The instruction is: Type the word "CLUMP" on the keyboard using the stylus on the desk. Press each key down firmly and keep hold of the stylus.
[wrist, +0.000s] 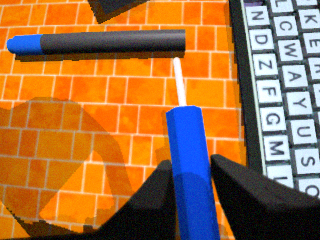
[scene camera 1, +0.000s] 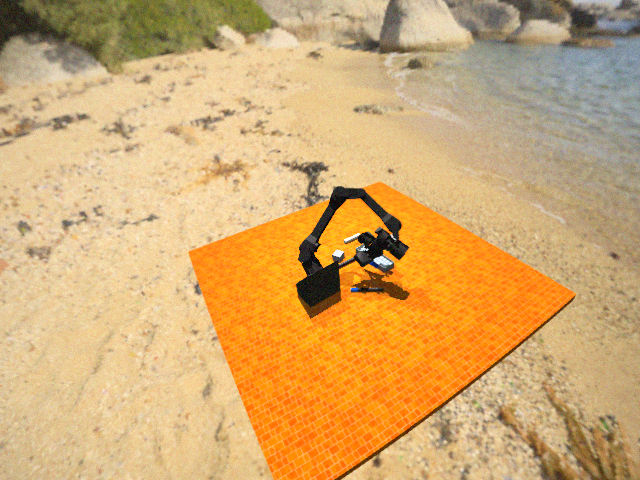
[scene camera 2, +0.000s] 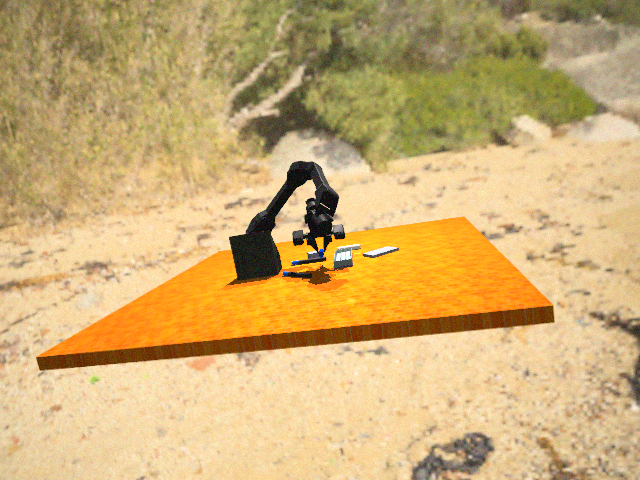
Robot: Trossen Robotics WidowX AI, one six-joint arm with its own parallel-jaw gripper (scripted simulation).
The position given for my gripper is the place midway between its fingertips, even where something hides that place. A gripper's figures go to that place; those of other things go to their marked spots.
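Labels:
Dark pen [wrist: 149, 40], 17 cm from the lens. My gripper [wrist: 190, 165], 11 cm from the lens.

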